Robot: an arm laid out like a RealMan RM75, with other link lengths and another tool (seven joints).
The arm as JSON. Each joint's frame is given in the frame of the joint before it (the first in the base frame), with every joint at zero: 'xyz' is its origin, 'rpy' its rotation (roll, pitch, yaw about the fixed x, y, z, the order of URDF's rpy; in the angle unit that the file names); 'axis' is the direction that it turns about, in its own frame. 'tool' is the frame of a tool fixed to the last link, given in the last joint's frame.
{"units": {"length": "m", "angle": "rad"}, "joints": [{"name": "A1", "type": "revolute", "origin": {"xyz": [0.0, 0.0, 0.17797], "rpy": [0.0, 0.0, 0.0]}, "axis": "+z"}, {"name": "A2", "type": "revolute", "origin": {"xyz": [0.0, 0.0, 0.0], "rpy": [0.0, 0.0, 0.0]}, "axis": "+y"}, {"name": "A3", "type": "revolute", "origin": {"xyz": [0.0, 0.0, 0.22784], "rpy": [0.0, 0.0, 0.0]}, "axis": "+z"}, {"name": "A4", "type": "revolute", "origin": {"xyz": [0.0, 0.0, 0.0], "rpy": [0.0, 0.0, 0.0]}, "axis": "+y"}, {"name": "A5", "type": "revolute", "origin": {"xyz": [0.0, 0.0, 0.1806], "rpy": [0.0, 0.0, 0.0]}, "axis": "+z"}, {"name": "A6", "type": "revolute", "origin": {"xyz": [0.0, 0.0, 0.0], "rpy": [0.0, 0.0, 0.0]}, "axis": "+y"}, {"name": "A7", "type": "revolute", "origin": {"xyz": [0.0, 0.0, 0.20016], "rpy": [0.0, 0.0, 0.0]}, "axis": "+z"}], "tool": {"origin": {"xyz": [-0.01, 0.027, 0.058], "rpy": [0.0, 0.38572, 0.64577]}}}
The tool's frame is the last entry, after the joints.
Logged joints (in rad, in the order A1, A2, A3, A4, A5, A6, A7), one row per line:
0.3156 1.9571 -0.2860 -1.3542 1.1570 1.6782 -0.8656
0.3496 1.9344 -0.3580 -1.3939 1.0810 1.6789 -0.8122
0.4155 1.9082 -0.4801 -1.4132 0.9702 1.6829 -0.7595
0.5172 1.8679 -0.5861 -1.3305 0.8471 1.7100 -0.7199
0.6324 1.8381 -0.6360 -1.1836 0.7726 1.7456 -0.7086
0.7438 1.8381 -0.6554 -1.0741 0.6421 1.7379 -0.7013
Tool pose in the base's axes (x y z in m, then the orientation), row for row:
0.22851 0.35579 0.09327 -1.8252 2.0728 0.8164
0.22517 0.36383 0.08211 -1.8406 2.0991 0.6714
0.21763 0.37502 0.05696 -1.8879 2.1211 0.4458
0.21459 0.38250 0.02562 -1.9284 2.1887 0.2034
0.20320 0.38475 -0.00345 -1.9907 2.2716 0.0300
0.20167 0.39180 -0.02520 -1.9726 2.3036 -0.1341
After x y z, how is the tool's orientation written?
As a rotation vector, in radians.
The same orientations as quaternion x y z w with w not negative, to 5 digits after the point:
-0.62834 0.71358 0.28105 0.13043
-0.63517 0.72438 0.23169 0.13470
-0.65095 0.73136 0.15371 0.13322
-0.65558 0.74408 0.06915 0.10852
-0.65784 0.75066 0.00991 0.06047
-0.64888 0.75776 -0.04411 0.05290

